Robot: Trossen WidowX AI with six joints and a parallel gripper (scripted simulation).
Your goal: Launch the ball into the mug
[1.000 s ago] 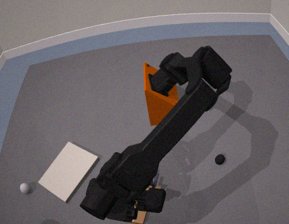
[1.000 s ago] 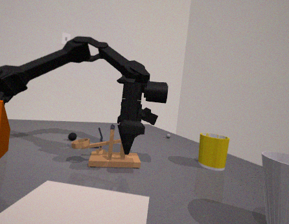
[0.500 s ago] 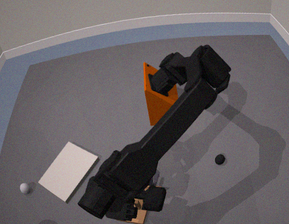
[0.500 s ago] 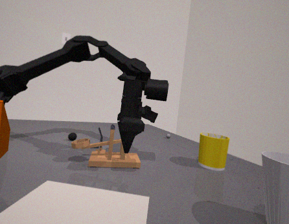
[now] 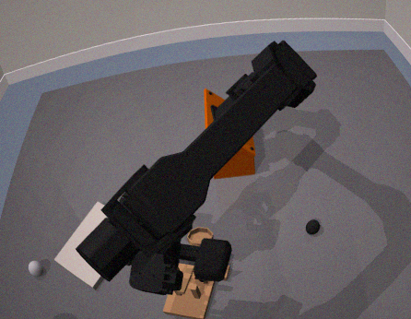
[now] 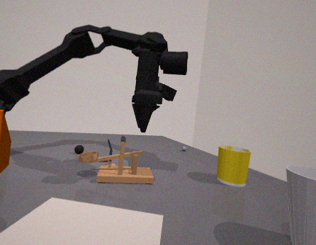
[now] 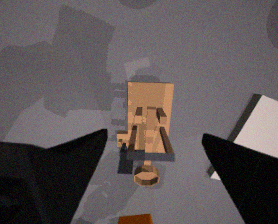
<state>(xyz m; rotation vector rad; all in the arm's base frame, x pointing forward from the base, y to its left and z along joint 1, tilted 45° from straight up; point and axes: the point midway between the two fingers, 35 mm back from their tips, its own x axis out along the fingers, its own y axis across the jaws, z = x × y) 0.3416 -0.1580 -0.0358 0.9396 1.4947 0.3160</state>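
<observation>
My gripper tip is 27 cm to the right of the black ball, 12 cm above it and 11 cm past it. Round my gripper tip: wooden catapult 8 cm below, 6 cm behind, 4 cm to the left; flat white sheet 19 cm to the right, 16 cm behind, 12 cm below; yellow mug 27 cm ahead, 10 cm to the right, 10 cm below.
</observation>
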